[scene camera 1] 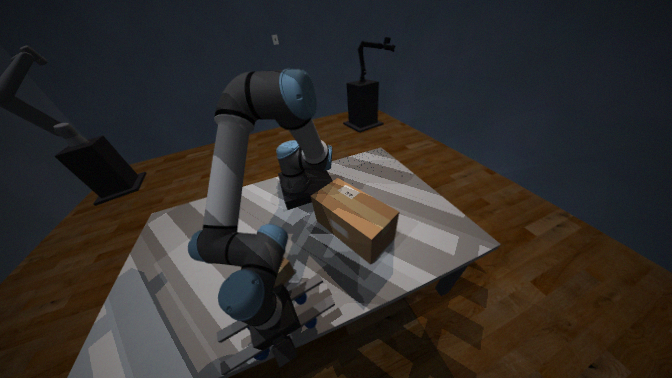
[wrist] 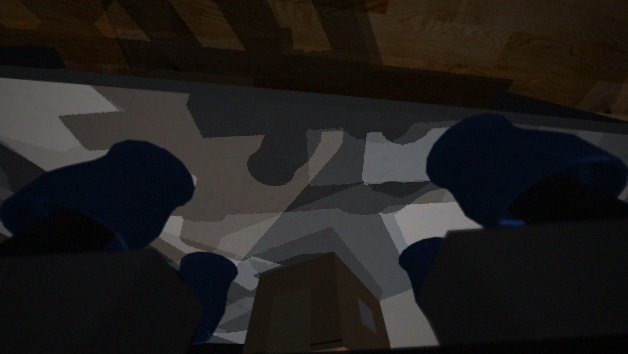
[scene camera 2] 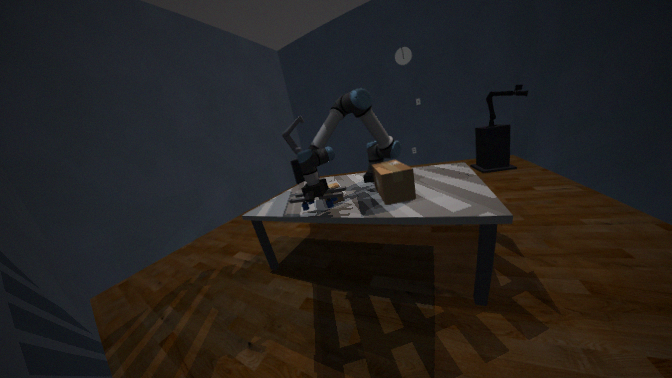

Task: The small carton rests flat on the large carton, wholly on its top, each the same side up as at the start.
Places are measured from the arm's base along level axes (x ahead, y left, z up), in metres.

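Where they show: hand at its tool point: [wrist: 313,224] [scene camera 2: 320,204]; arm's base at its link origin: [scene camera 1: 296,183].
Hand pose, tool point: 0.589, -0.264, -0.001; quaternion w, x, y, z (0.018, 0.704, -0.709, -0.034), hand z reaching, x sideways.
Things, the pixels of their top centre, and the offset from my tool point, as dx, dy, dz. Level surfaces: height alone.
- large carton at its top centre: [scene camera 1: 351,203] [scene camera 2: 389,166] -0.202, +0.369, +0.105
- striped table at its surface level: dz -0.051
- small carton at its top centre: [scene camera 1: 262,261] [scene camera 2: 330,187] -0.205, -0.001, +0.029
The large carton [scene camera 1: 355,216] [scene camera 2: 394,181] lies flat near the middle of the striped table [scene camera 1: 422,235] [scene camera 2: 446,197], white label on top. The small carton [scene camera 1: 284,273] [scene camera 2: 334,186] [wrist: 307,303] stands on the table near the front left edge, mostly hidden behind the wrist. My suction gripper [scene camera 1: 281,324] [scene camera 2: 319,201] [wrist: 307,193] hangs low over the table just beside it. In the wrist view the two front cups are free above the table [wrist: 395,158], and the small carton rises between the two rear cups with its top out of frame. No cup sits on it.
The arm's base [scene camera 1: 301,183] stands on the table right behind the large carton. The table's front edge runs close under the gripper. Two camera stands on black pedestals [scene camera 1: 361,103] [scene camera 1: 98,164] [scene camera 2: 492,145] stand on the wooden floor beyond the table.
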